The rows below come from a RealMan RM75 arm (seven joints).
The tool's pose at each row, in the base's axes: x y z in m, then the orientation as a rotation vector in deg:
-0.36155, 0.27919, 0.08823, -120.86, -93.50, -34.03
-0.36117, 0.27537, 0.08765, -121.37, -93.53, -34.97
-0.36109, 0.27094, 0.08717, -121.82, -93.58, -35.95
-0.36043, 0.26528, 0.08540, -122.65, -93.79, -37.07
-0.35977, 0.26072, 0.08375, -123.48, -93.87, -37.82
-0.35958, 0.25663, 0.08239, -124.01, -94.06, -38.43
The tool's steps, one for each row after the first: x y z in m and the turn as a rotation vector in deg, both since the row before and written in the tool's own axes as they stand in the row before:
-0.00329, 0.00129, -0.00161, -0.87, 0.11, -0.05
-0.00378, 0.00117, -0.00205, -0.86, 0.15, -0.09
-0.00535, 0.00210, -0.00159, -1.22, -0.08, -0.12
-0.00442, 0.00184, -0.00104, -0.98, -0.19, 0.02
-0.00399, 0.00128, -0.00105, -0.73, -0.13, -0.10

